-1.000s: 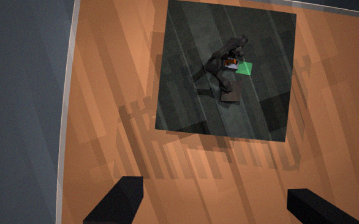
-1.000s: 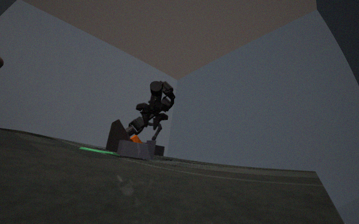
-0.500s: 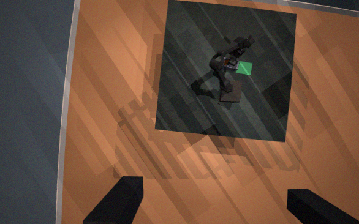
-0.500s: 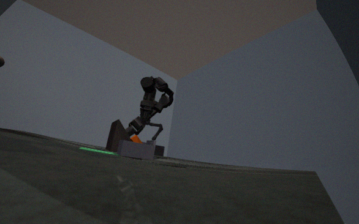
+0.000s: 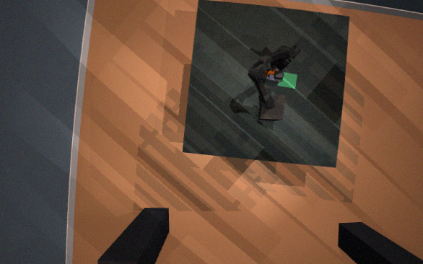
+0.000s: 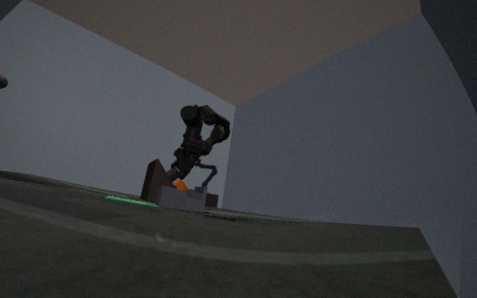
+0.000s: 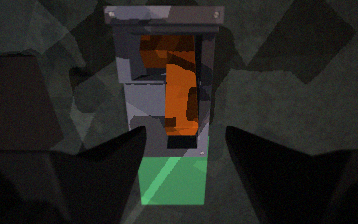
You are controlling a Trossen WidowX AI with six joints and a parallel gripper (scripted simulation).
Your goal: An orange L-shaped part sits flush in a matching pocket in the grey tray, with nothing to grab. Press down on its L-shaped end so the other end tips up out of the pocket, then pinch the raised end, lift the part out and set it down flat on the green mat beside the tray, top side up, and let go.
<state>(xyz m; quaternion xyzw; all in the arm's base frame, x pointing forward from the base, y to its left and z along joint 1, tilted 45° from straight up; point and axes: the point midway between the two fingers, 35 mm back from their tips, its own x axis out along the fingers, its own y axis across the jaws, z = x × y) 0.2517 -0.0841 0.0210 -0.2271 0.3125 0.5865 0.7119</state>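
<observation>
The orange L-shaped part lies 8 cm below my gripper tip, 4 cm to the left of it and 1 cm behind it. From my gripper tip the other things lie so: green mat 14 cm to the right, 14 cm below, 4 cm behind.
</observation>
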